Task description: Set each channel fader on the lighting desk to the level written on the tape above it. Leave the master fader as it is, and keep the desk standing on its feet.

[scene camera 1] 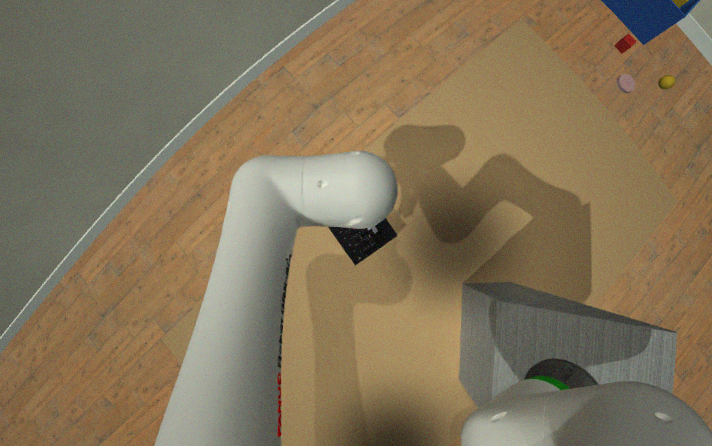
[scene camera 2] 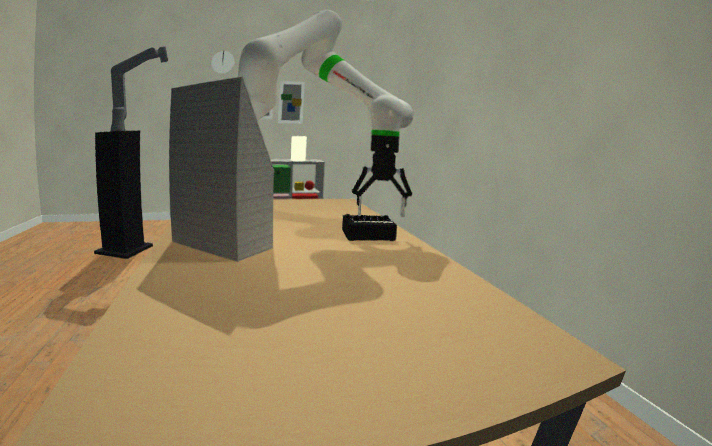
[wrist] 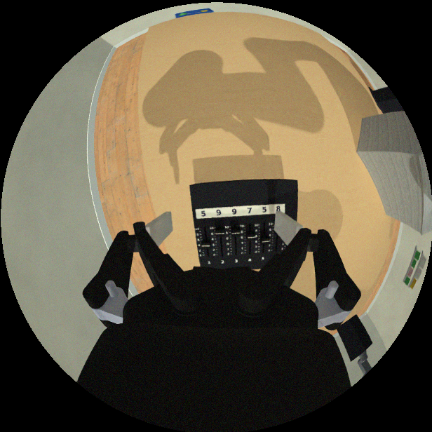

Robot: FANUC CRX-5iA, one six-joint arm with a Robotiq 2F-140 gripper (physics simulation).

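Where they show: gripper, fingertip midpoint: [scene camera 2: 381, 215]; arm's base, link origin: [scene camera 2: 219, 127].
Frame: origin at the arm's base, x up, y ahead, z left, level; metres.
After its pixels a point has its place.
Observation:
The black lighting desk [scene camera 1: 362, 246] {x -0.304, y 0.394, z 0.260 m} [scene camera 2: 370, 230] {x -0.323, y 0.458, z 0.175 m} [wrist: 245, 192] stands level on the table; its feet cannot be made out. In the wrist view the white tape [wrist: 241, 211] reads 5, 9, 9, 7, 5, 8. The caps of fader 1 [wrist: 205, 245] and fader 5 [wrist: 266, 241] sit around mid-scale, fader 2 [wrist: 219, 233] and fader 3 [wrist: 235, 232] near the top, and fader 4 [wrist: 252, 237] somewhat lower. The right finger hides fader 6 and the master. My gripper [scene camera 2: 380, 214] {x -0.284, y 0.488, z 0.235 m} [wrist: 223, 220] is open and empty, low above the desk, with one finger past its edge.
A tall grey block [scene camera 1: 578, 325] {x 0.015, y 0.133, z -0.059 m} [scene camera 2: 204, 168] {x -0.115, y 0.001, z -0.092 m} [wrist: 382, 162] stands on the table [scene camera 1: 551, 105] {x -0.359, y 0.611, z -0.513 m} [scene camera 2: 315, 357] {x -0.359, y 0.415, z -0.537 m}. A black pedestal [scene camera 2: 120, 194] with a small arm stands beyond. A blue bin [scene camera 1: 643, 23], a red block [scene camera 1: 625, 43], a pink disc [scene camera 1: 625, 83] and a yellow ball [scene camera 1: 666, 81] are off the table.

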